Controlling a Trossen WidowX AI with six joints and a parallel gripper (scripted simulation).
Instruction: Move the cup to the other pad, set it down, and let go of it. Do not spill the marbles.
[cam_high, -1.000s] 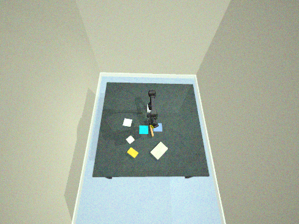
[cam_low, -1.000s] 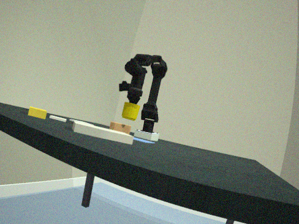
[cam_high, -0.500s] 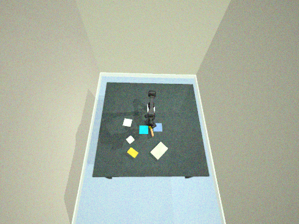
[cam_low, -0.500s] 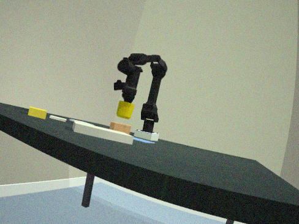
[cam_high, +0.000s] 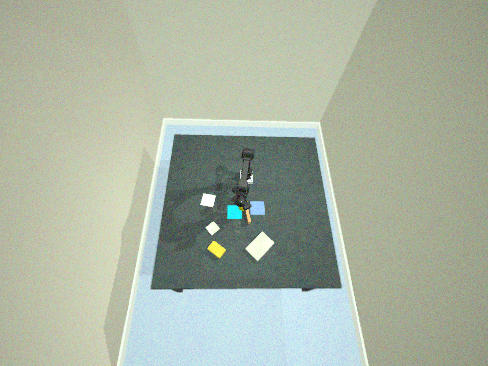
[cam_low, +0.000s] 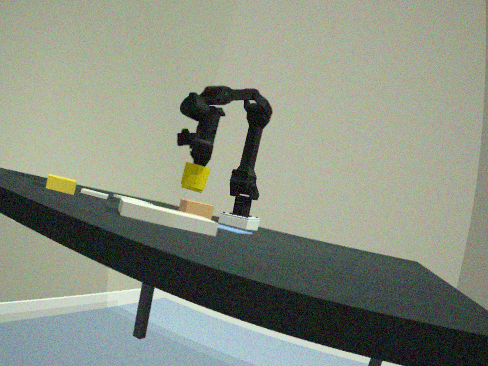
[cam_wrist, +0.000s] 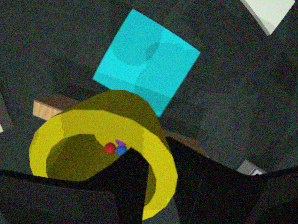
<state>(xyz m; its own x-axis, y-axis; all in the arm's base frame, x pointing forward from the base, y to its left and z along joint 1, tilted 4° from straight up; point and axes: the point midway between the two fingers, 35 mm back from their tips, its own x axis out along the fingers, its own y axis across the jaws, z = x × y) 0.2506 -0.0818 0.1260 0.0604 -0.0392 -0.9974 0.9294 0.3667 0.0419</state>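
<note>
Now: the cyan pad 12 cm below my gripper tip, 5 cm to the right of it and 3 cm ahead of it. The rest, counted from my gripper tip: wooden bar 10 cm below, 4 cm to the left, 2 cm ahead; then yellow cup 2 cm ahead, 1 cm to the left; then blue marble 3 cm to the left, 2 cm below, 2 cm ahead.
</note>
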